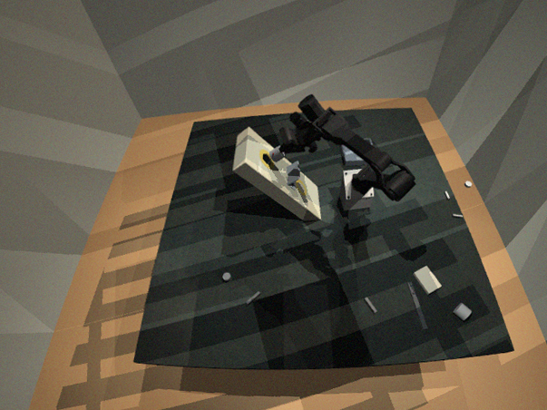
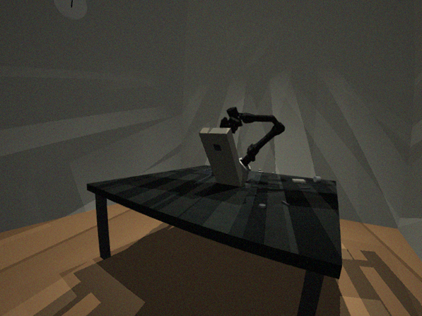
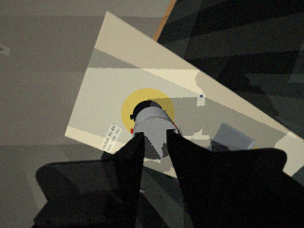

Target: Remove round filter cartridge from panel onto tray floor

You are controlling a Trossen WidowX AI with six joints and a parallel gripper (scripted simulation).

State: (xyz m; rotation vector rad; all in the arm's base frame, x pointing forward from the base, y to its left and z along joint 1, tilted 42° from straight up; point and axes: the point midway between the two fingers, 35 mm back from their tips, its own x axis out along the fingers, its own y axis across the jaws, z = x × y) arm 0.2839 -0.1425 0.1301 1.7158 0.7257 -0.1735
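Now: the grey tray 38 cm behind my gripper tip, 30 cm below it and 26 cm to the right of it. Round my gripper tip: cream block: 49 cm behind, 41 cm to the left, 30 cm below; round filter cartridge: 1 cm below, 1 cm ahead.
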